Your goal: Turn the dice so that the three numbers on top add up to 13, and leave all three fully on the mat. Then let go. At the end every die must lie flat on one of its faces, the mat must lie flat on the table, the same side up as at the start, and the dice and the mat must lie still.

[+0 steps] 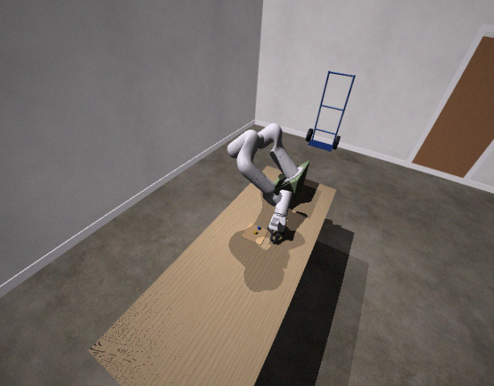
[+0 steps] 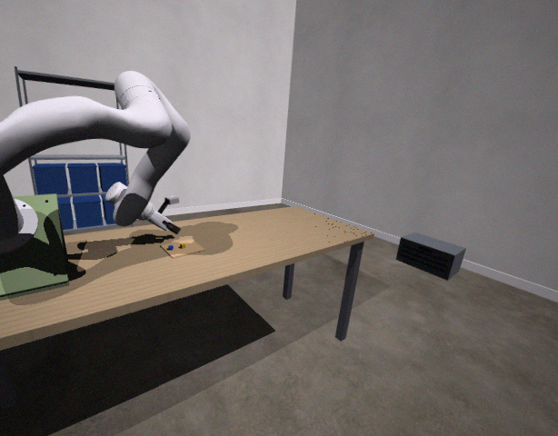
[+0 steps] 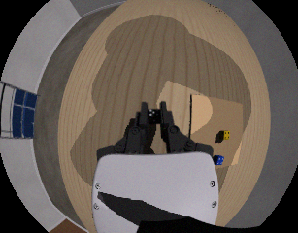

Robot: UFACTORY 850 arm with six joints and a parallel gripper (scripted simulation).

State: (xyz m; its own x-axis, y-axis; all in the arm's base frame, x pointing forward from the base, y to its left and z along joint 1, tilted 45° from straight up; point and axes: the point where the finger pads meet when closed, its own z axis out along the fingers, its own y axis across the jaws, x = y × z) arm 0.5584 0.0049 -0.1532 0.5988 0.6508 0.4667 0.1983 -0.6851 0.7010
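My hand is 50 mm past the blue die, 130 mm to the left of it and 30 mm above it. Also, from my hand: black die: 10 mm ahead, 20 mm below; then tan mat: 130 mm to the right, 40 mm below; then yellow die: 130 mm to the right, 30 mm below.
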